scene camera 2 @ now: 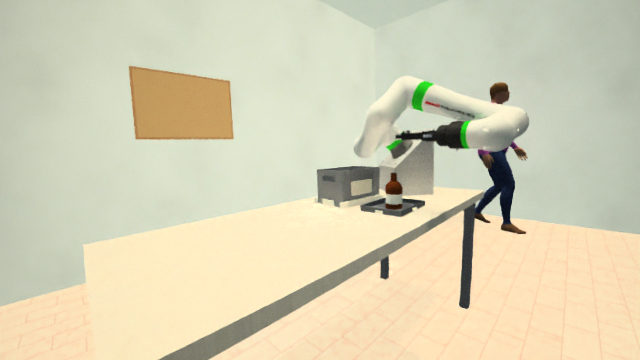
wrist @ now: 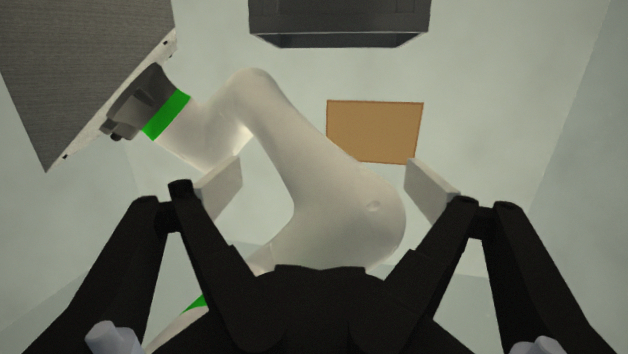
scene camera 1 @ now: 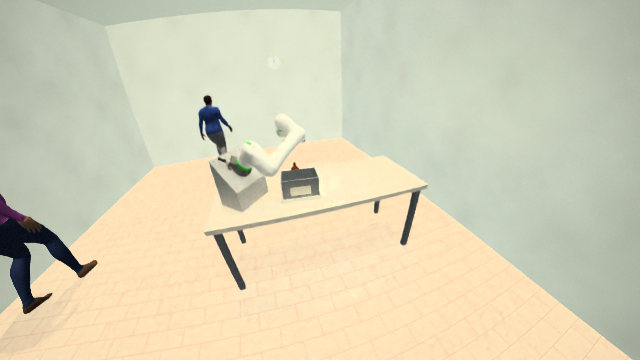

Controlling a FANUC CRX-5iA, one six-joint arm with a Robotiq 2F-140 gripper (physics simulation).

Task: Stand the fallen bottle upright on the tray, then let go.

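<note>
A brown bottle with a white label stands upright on the dark tray; in scene camera 1 its top shows above the grey crate. The bottle and tray do not show in the wrist view. My gripper is open and empty. It is held level, well above the bottle and apart from it. In scene camera 1 the gripper is mostly hidden behind the arm.
A grey crate stands beside the tray on the table. The arm's slanted grey base block stands at the table's end. One person and another person stand away from the table.
</note>
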